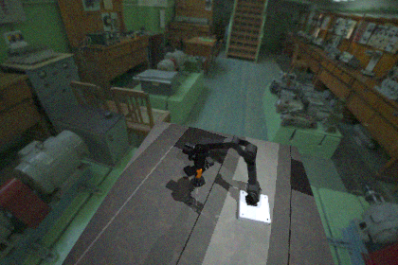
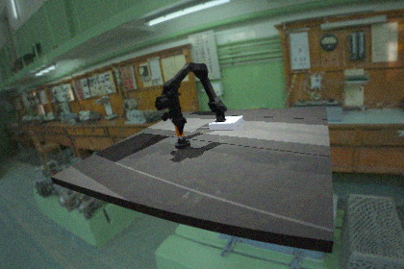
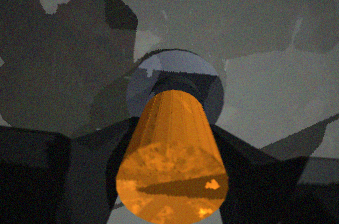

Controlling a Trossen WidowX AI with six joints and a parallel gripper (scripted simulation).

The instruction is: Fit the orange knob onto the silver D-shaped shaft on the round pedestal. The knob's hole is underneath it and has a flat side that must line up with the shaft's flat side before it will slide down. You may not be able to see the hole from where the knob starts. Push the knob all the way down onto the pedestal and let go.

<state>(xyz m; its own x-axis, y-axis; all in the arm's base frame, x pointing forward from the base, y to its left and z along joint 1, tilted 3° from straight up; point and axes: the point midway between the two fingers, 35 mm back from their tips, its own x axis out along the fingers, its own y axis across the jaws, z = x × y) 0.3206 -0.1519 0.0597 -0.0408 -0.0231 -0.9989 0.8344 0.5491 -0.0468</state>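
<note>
Right now the orange knob is 30 mm above my gripper tip. Round my gripper tip: silver shaft 40 mm below.
</note>
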